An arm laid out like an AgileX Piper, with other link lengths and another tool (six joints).
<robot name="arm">
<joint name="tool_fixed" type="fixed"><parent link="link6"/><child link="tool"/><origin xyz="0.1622 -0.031 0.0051" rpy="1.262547 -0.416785 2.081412"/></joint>
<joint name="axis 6" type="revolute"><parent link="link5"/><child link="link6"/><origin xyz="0.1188 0 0.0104" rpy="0 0 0"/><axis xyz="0.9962 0 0.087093"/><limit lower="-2.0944" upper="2.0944"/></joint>
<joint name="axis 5" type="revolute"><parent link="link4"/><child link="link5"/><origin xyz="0 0 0" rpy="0 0 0"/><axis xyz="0 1 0"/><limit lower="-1.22" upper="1.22"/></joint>
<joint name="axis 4" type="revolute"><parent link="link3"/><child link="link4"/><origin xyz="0.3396 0 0.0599" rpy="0 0 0"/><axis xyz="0.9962 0 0.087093"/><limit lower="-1.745" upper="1.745"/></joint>
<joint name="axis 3" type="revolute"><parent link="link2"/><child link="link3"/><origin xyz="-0.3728 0 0.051" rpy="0 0 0"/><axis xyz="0 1 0"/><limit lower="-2.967" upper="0"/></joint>
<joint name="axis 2" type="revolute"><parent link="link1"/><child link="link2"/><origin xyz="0 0 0" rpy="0 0 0"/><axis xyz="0 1 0"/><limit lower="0" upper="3.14"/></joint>
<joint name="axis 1" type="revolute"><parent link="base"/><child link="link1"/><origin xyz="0 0 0.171" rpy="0 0 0"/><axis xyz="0 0 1"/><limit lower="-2.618" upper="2.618"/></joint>
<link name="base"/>
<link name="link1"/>
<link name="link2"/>
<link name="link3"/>
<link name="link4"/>
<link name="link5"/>
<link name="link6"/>
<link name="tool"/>
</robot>
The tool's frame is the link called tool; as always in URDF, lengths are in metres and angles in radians.
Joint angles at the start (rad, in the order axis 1, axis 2, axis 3, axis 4, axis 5, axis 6): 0.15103 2.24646 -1.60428 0.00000 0.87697 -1.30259
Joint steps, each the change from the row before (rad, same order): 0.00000 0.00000 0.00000 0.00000 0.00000 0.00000; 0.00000 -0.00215 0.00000 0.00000 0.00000 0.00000; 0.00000 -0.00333 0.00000 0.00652 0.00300 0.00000; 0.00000 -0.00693 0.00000 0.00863 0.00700 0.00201; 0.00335 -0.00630 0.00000 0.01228 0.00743 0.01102; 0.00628 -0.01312 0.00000 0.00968 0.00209 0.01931; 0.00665 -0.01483 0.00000 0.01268 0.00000 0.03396; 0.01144 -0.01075 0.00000 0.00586 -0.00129 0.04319; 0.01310 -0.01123 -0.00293 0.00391 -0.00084 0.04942; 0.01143 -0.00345 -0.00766 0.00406 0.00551 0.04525; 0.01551 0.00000 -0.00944 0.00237 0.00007 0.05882; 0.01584 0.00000 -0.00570 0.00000 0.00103 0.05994; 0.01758 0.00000 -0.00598 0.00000 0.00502 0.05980; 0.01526 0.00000 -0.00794 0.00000 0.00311 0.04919; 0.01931 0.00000 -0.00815 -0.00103 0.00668 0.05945
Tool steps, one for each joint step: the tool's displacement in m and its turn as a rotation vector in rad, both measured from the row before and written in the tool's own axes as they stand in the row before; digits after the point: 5 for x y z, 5 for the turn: 0.00000 0.00000 0.00000 0.00000 0.00000 0.00000; 0.00018 0.00039 -0.00137 -0.00137 -0.00154 -0.00062; 0.00164 0.00089 -0.00134 -0.00519 0.00328 0.00222; 0.00293 0.00099 -0.00304 -0.00738 0.00475 0.00483; 0.00477 0.00258 -0.00169 -0.01205 0.00796 0.01138; 0.00551 0.00558 -0.00609 -0.02036 -0.00134 0.01148; 0.00603 0.00639 -0.00698 -0.03105 -0.00157 0.02421; 0.00672 0.00664 -0.00384 -0.02645 -0.00226 0.02665; 0.00729 0.00779 -0.00483 -0.02937 -0.00410 0.02887; 0.00625 0.00584 -0.00151 -0.02153 0.00189 0.02985; 0.00685 0.00760 0.00048 -0.02743 0.00001 0.03662; 0.00747 0.00524 0.00207 -0.02263 0.00129 0.03826; 0.00917 0.00436 0.00290 -0.01882 0.00360 0.03796; 0.00809 0.00491 0.00163 -0.01843 0.00183 0.02888; 0.01066 0.00412 0.00292 -0.01760 0.00338 0.03549
